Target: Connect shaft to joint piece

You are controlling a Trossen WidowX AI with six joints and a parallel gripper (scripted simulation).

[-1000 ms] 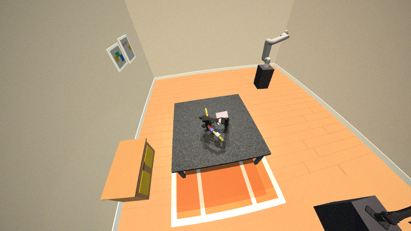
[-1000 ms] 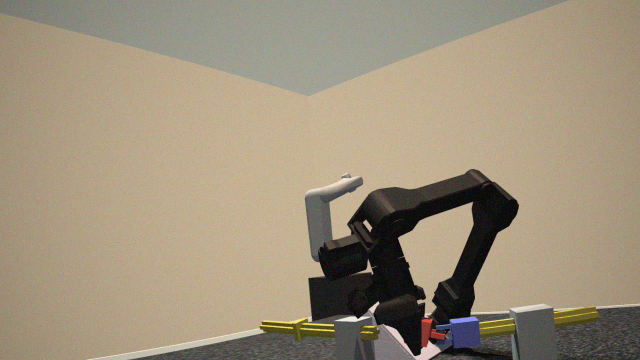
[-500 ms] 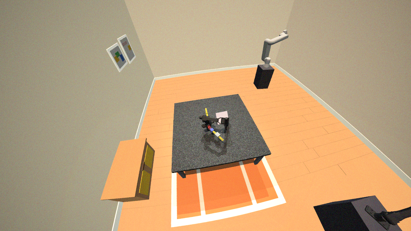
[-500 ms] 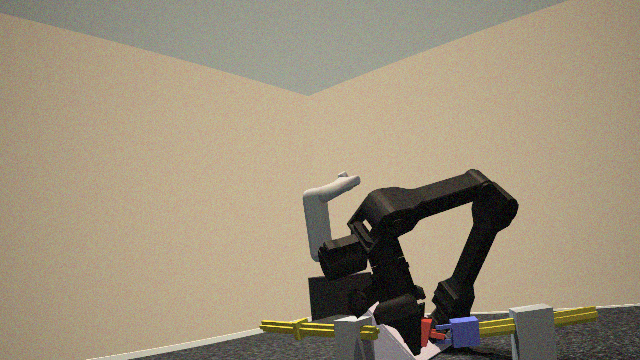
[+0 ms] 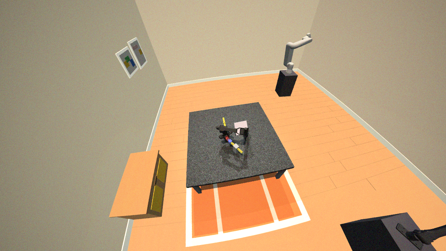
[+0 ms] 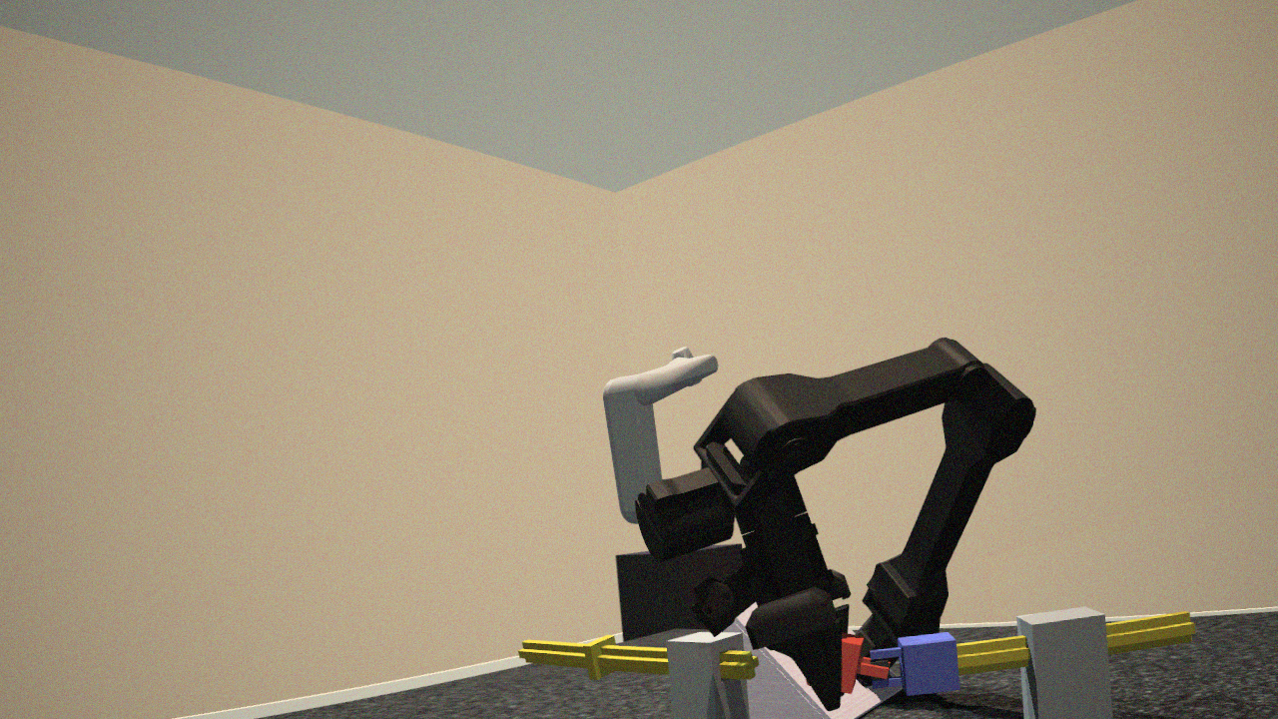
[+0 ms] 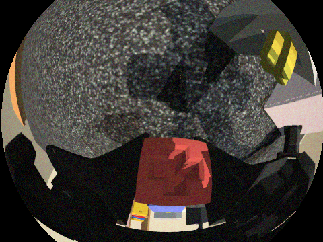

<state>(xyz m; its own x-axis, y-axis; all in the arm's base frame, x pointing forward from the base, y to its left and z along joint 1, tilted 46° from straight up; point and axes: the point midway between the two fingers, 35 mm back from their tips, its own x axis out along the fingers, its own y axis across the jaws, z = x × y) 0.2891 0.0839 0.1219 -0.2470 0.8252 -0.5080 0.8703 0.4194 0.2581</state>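
Now: the red square joint piece 10 mm to the left of my gripper tip and 30 mm above it.
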